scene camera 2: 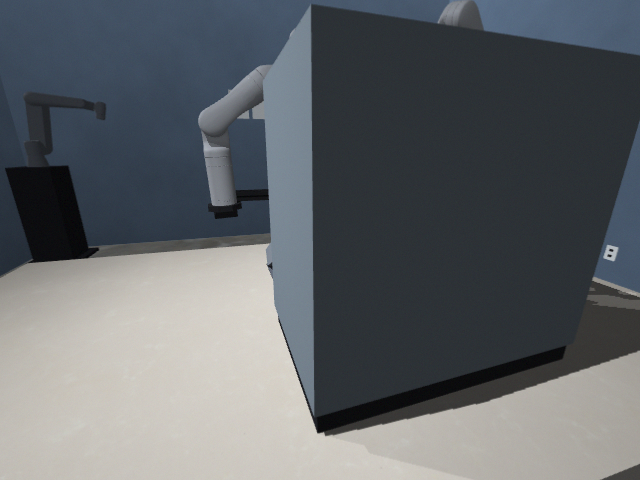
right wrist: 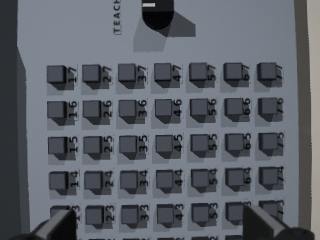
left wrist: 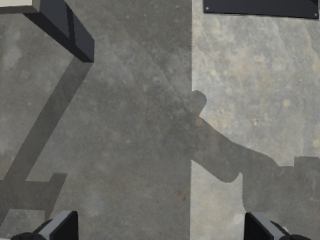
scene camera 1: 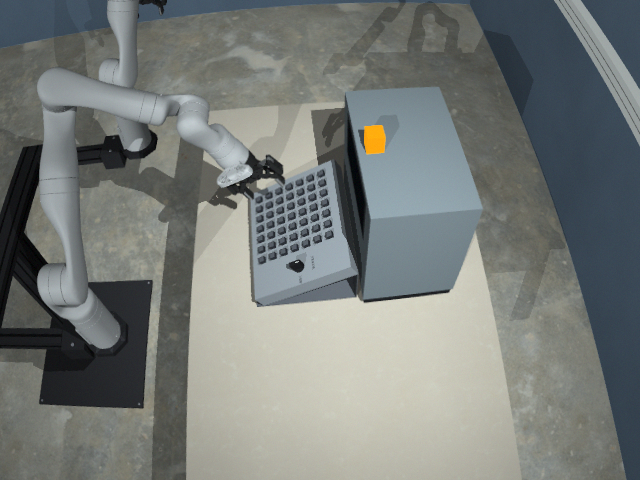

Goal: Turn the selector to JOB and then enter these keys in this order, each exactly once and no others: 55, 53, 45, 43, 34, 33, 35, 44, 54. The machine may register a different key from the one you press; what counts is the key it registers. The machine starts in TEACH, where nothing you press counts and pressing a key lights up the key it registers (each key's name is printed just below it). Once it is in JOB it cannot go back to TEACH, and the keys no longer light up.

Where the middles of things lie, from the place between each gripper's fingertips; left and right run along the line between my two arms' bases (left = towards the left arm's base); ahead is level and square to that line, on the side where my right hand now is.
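The sloped grey key panel (scene camera 1: pixel 333 260) is 40 mm to the right of my right hand (scene camera 1: pixel 268 190), 80 mm ahead of it and 170 mm below it.
My left hand is 840 mm to the left of the sloped grey key panel, 530 mm short of it and 230 mm above it.
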